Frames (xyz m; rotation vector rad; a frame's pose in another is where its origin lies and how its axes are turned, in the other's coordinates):
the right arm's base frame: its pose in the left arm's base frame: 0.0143 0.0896 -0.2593 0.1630 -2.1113 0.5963
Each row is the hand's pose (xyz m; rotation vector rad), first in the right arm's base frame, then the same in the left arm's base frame.
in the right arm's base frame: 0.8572 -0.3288 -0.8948 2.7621 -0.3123 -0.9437
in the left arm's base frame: 0.2923 0.3164 0.9715 -2.2541 -0.3432 -2.0778
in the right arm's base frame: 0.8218 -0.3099 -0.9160 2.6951 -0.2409 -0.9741
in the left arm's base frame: 0.3224 0.3392 0.9462 2.3034 0.2986 2.0890
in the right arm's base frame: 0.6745 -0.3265 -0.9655 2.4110 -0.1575 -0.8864
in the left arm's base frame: 0.4501 0.3325 0.8564 2.1418 -0.0806 2.0221
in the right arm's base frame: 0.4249 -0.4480 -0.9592 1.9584 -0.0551 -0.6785
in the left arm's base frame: 0.6305 0.1967 0.6947 1.7891 -0.6364 1.8999
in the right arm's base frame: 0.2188 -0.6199 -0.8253 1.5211 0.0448 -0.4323
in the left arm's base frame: 0.7074 -0.0389 0.5258 1.3493 -1.0793 1.7398
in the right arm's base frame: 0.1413 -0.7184 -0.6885 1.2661 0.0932 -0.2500
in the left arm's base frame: 0.6833 -0.1980 0.4335 1.0413 -1.3039 1.6463
